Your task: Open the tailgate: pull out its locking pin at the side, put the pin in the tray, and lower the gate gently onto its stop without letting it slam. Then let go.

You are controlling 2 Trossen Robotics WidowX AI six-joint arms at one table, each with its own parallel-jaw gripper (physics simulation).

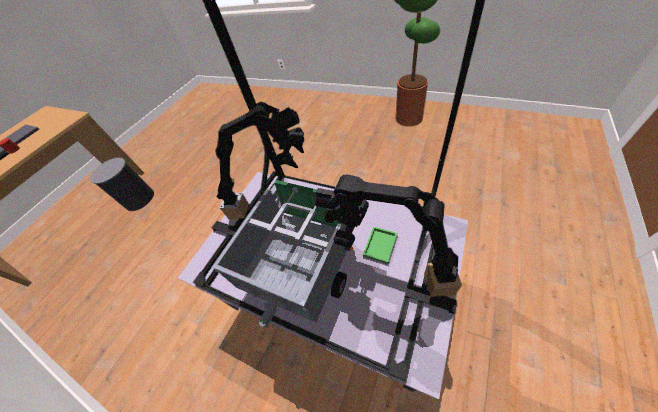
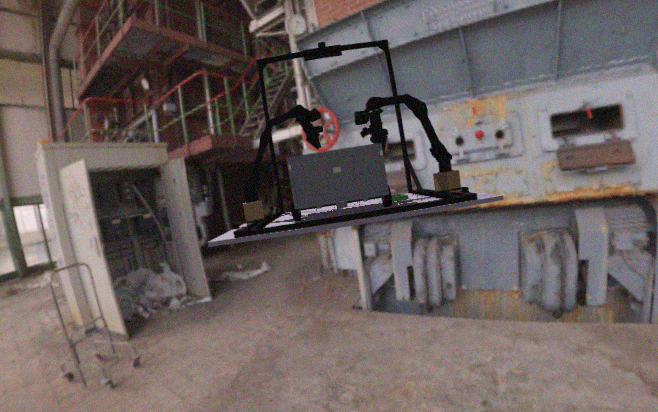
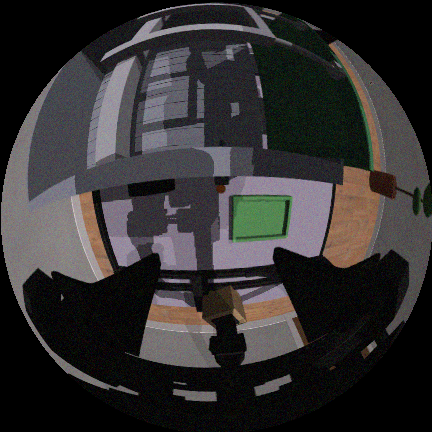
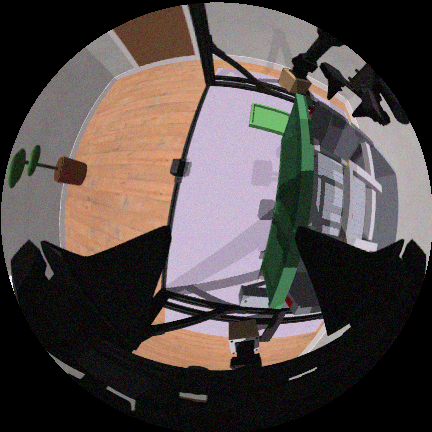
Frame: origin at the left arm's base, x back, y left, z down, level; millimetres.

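Where they show: left gripper, fingertip midpoint: [image 1: 354,234] [image 3: 217,257] [image 4: 340,106]; right gripper, fingertip midpoint: [image 1: 300,160] [image 2: 319,148] [image 4: 236,233]; left arm's base, origin of the base link: [image 1: 444,274] [image 2: 445,171] [image 3: 225,320] [image 4: 297,74]; right arm's base, origin of the base link: [image 1: 230,200] [image 2: 251,201] [image 4: 244,345].
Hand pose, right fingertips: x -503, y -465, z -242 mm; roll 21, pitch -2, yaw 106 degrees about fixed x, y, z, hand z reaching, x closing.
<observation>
Each offset is from my right fingertips to the top centre of the thing. "*": to the spot under its first point.
The green tailgate [image 1: 295,195] [image 3: 310,95] [image 4: 295,165] stands upright at the far end of the grey trailer [image 1: 240,250] [image 2: 337,175] [image 3: 175,167]. An orange knob [image 1: 351,248] [image 3: 221,189], apparently the locking pin's end, shows at the trailer's outer side; its shaft is hidden. The green tray {dx +298, dy +251, dz +337 mm} [image 1: 381,245] [image 2: 399,197] [image 3: 260,217] [image 4: 267,119] holds nothing that shows. My left gripper [image 1: 338,230] [image 2: 375,138] [image 3: 217,257] [image 4: 340,106] is open above the trailer's pin-side wall, apart from the knob. My right gripper [image 1: 300,158] [image 2: 316,145] [image 4: 236,233] is open above the gate.
White bars {* dx -59, dy +135, dz +262 mm} [image 1: 300,222] cross the trailer's inside near the gate. A black wheel {dx +99, dy +438, dz +255 mm} [image 1: 338,285] is on the tray side, and a hitch {* dx -183, dy +543, dz +271 mm} [image 1: 267,314] sticks out at the near end. A black frame post [image 1: 457,100] rises behind the left arm's mount.
</observation>
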